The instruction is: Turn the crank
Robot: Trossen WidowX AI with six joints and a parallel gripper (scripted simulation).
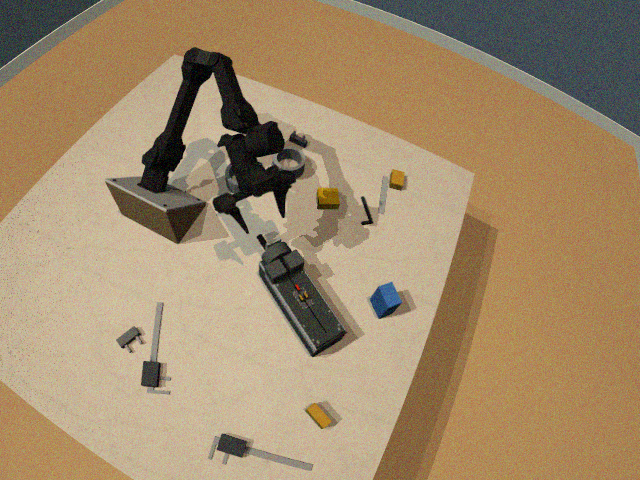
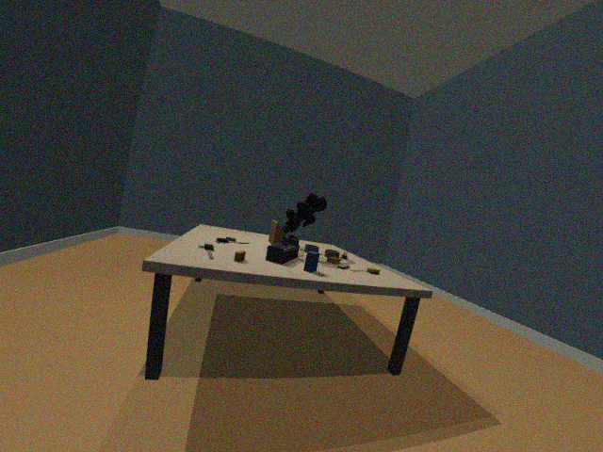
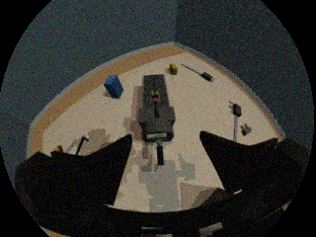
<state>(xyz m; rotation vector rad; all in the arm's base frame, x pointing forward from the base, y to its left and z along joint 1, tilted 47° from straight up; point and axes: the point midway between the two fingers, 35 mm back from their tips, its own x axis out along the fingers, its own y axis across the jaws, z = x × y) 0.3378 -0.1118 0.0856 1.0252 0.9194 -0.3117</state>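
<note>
My gripper tip is now 12 cm above the crank handle, 2 cm to the right of it and 1 cm past it. The rest, counted from my gripper tip: yellow block: 26 cm to the left, 17 cm below, 9 cm ahead; red pointer: 12 cm ahead, 10 cm below, 7 cm to the right; blue cube: 33 cm ahead, 14 cm below.
</note>
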